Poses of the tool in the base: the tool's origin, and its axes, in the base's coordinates. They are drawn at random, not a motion.
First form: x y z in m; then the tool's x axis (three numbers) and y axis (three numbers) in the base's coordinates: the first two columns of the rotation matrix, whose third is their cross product.
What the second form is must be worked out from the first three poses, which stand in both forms.
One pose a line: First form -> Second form
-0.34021, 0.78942, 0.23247, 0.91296, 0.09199, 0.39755, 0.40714, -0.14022, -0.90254 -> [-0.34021, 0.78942, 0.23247], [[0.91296, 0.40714, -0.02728], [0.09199, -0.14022, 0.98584], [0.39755, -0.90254, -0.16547]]
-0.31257, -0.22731, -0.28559, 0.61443, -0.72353, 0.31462, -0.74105, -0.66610, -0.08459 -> [-0.31257, -0.22731, -0.28559], [[0.61443, -0.74105, 0.27077], [-0.72353, -0.66610, -0.18117], [0.31462, -0.08459, -0.94544]]
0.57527, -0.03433, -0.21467, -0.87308, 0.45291, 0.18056, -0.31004, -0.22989, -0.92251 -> [0.57527, -0.03433, -0.21467], [[-0.87308, -0.31004, -0.37631], [0.45291, -0.22989, -0.86141], [0.18056, -0.92251, 0.34113]]
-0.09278, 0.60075, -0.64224, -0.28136, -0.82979, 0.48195, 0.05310, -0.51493, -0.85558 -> [-0.09278, 0.60075, -0.64224], [[-0.28136, 0.05310, 0.95812], [-0.82979, -0.51493, -0.21513], [0.48195, -0.85558, 0.18894]]
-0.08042, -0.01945, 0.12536, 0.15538, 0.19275, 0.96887, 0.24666, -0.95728, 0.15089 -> [-0.08042, -0.01945, 0.12536], [[0.15538, 0.24666, 0.95656], [0.19275, -0.95728, 0.21554], [0.96887, 0.15089, -0.19629]]
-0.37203, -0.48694, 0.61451, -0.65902, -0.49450, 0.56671, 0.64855, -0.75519, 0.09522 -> [-0.37203, -0.48694, 0.61451], [[-0.65902, 0.64855, 0.38089], [-0.49450, -0.75519, 0.43029], [0.56671, 0.09522, 0.81839]]
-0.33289, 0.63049, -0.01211, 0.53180, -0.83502, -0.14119, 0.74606, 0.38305, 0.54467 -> [-0.33289, 0.63049, -0.01211], [[0.53180, 0.74606, -0.40073], [-0.83502, 0.38305, -0.39499], [-0.14119, 0.54467, 0.82668]]
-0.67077, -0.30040, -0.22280, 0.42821, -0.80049, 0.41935, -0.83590, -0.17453, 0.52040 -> [-0.67077, -0.30040, -0.22280], [[0.42821, -0.83590, -0.34339], [-0.80049, -0.17453, -0.57338], [0.41935, 0.52040, -0.74387]]
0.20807, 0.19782, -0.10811, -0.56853, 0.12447, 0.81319, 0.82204, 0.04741, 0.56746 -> [0.20807, 0.19782, -0.10811], [[-0.56853, 0.82204, 0.03208], [0.12447, 0.04741, 0.99109], [0.81319, 0.56746, -0.12927]]
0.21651, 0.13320, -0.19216, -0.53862, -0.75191, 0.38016, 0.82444, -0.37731, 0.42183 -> [0.21651, 0.13320, -0.19216], [[-0.53862, 0.82444, -0.17374], [-0.75191, -0.37731, 0.54063], [0.38016, 0.42183, 0.82313]]
